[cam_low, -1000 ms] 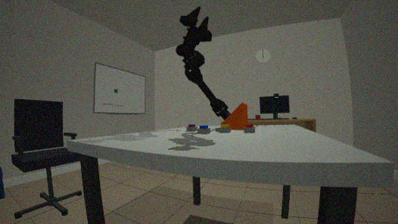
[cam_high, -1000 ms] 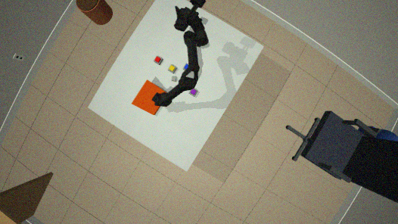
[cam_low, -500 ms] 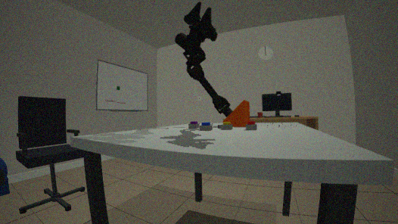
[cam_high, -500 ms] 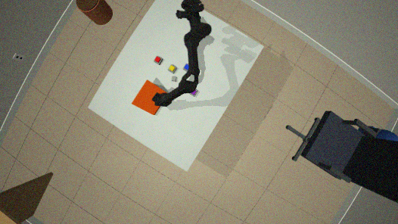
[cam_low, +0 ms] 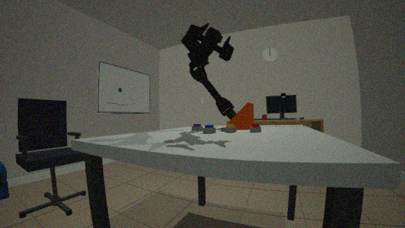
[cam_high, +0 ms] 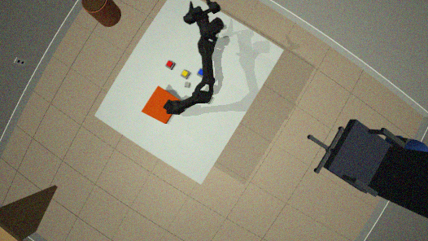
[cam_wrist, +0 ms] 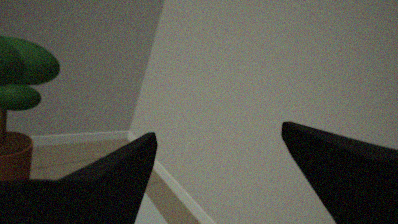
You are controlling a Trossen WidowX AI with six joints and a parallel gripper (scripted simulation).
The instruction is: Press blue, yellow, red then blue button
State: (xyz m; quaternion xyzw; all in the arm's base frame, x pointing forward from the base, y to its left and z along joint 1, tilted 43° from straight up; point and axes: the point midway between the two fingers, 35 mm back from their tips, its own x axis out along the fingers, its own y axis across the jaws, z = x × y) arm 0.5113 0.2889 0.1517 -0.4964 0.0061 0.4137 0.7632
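My gripper tip is 33 cm above the blue button, 24 cm past it and 17 cm to the left of it. From my gripper tip the other things lie so: red button 33 cm below, 32 cm behind, 4 cm to the left; then yellow button 33 cm below, 31 cm behind, 8 cm to the right; then small grey block 36 cm behind, 35 cm below, 14 cm to the right.
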